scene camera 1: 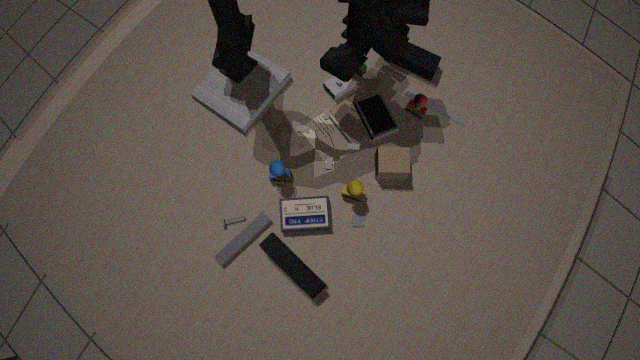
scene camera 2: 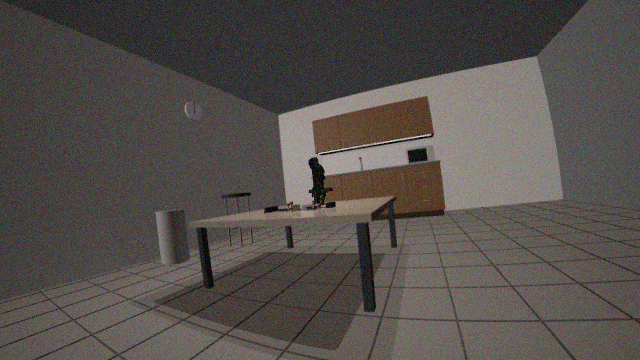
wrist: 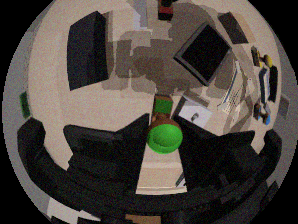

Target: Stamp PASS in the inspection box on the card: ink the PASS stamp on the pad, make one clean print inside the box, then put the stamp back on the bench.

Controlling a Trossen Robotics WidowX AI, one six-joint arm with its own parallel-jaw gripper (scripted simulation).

Path:
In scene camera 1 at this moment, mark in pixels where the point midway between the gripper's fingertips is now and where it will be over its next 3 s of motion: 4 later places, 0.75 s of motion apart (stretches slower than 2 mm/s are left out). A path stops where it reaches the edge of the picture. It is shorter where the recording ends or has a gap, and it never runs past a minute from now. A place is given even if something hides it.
My gripper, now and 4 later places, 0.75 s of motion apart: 357,63; 357,60; 358,57; 358,54; 358,50

